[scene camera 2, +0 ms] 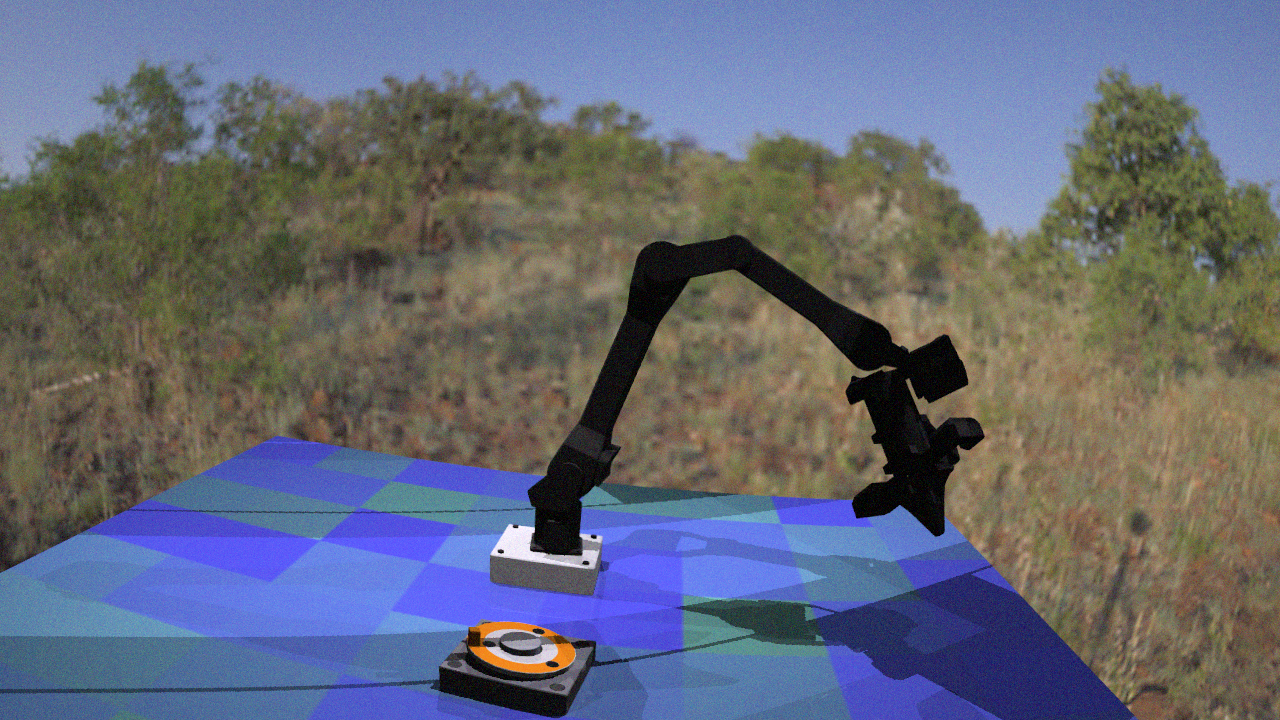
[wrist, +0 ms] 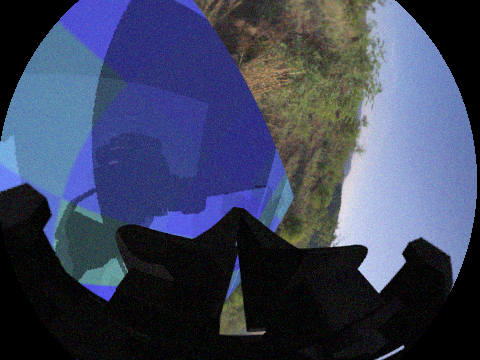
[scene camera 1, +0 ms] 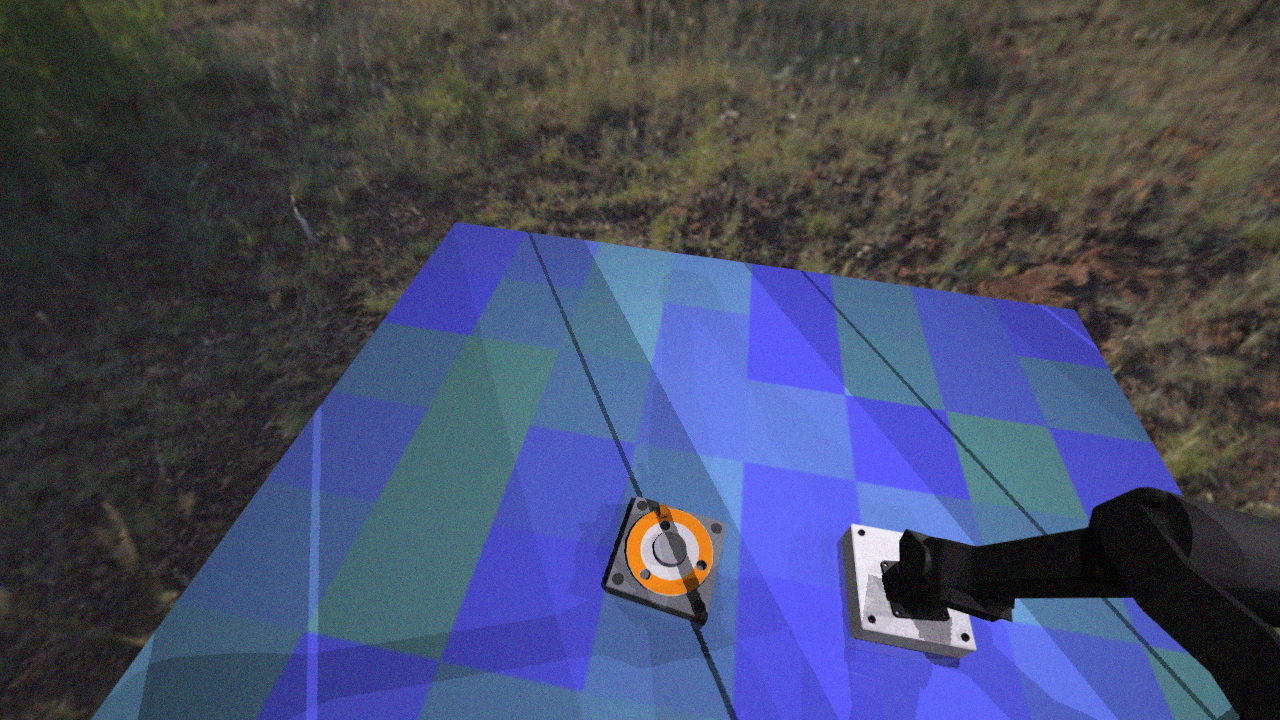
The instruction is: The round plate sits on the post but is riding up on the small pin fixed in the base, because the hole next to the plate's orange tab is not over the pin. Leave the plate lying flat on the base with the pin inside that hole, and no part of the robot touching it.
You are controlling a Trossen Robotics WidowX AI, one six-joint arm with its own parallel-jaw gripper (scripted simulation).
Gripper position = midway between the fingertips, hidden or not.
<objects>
my gripper: scene camera 2 939, 535; wrist 237, 212; not seen in scene camera 1 (out of frame)
</objects>
